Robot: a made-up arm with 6 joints. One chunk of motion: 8 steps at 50 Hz.
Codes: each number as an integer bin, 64 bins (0 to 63) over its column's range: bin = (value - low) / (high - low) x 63, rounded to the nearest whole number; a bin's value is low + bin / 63 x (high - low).
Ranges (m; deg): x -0.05..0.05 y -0.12..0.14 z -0.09..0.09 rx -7..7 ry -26..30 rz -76..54
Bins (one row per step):
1: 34 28 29 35 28 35
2: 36 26 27 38 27 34
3: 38 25 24 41 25 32
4: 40 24 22 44 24 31
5: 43 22 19 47 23 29
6: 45 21 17 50 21 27
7: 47 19 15 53 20 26
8: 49 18 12 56 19 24
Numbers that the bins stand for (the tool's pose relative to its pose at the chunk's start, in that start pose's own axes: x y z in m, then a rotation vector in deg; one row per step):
1: 0.0040 -0.0044 -0.0071 0.78 -1.11 -3.78
2: 0.0071 -0.0127 -0.0129 1.44 -2.00 -5.84
3: 0.0103 -0.0168 -0.0214 2.11 -3.78 -9.97
4: 0.0135 -0.0210 -0.0271 2.78 -4.67 -12.03
5: 0.0183 -0.0292 -0.0357 3.44 -5.56 -16.16
6: 0.0214 -0.0333 -0.0414 4.11 -7.33 -20.29
7: 0.0246 -0.0416 -0.0471 4.78 -8.22 -22.35
8: 0.0278 -0.0457 -0.0557 5.44 -9.11 -26.48

